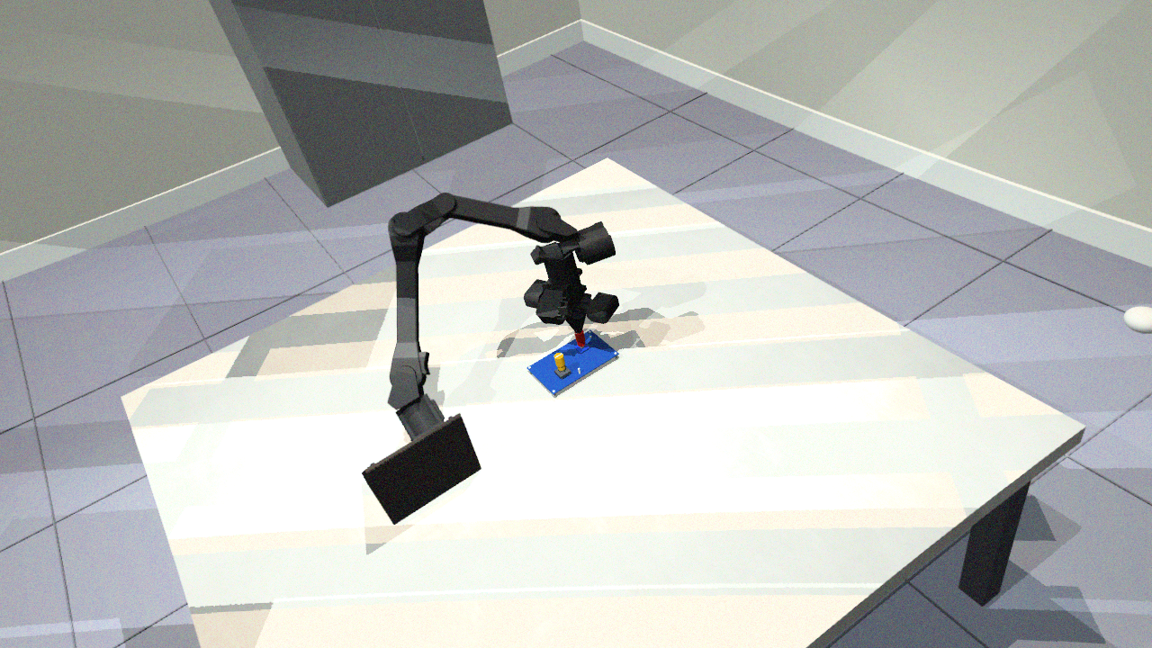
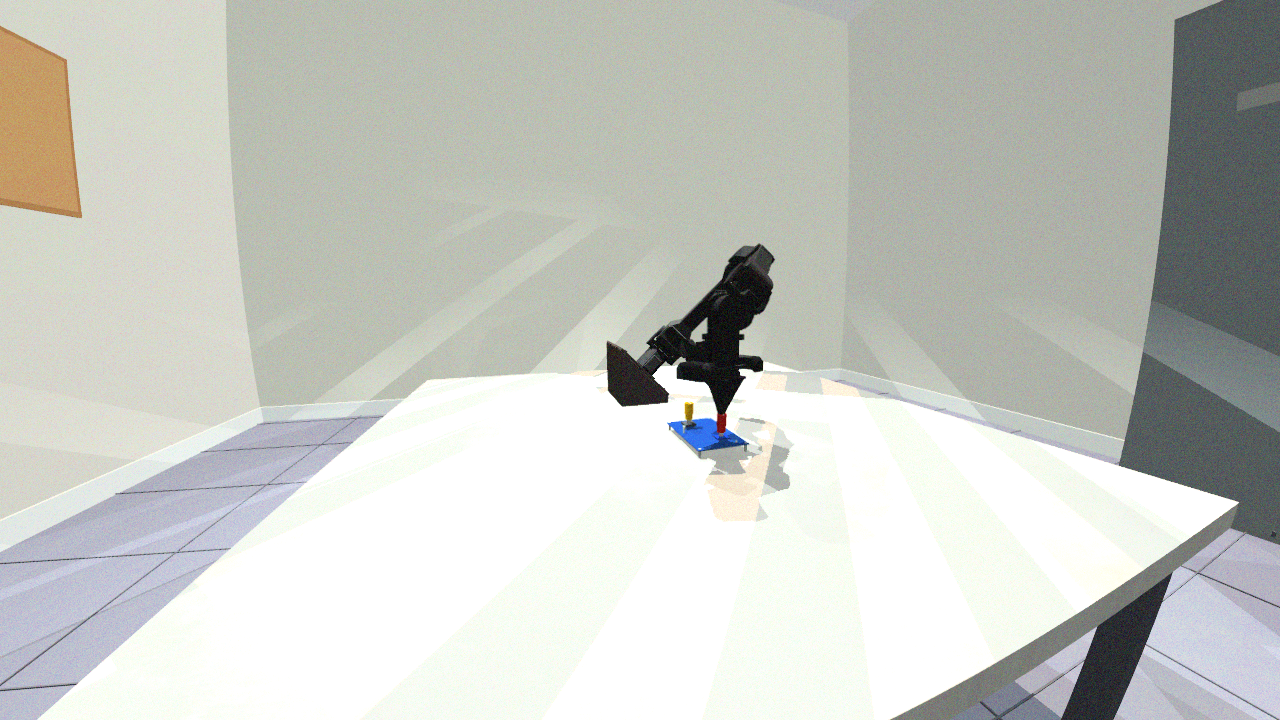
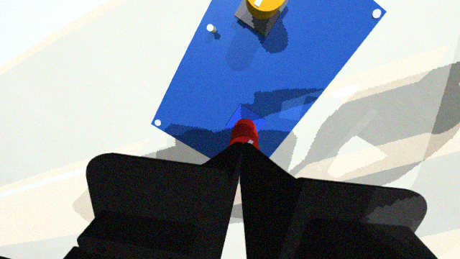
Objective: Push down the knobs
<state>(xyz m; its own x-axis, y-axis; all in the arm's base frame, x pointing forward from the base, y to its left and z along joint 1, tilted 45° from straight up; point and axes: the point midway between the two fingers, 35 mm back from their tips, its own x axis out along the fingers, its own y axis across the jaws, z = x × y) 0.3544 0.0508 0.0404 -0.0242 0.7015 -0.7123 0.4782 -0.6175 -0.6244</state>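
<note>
The red knob lies 10 mm below my gripper tip. From my gripper tip the other things lie so: yellow knob (70 mm behind, 40 mm to the right, 10 mm below).
</note>
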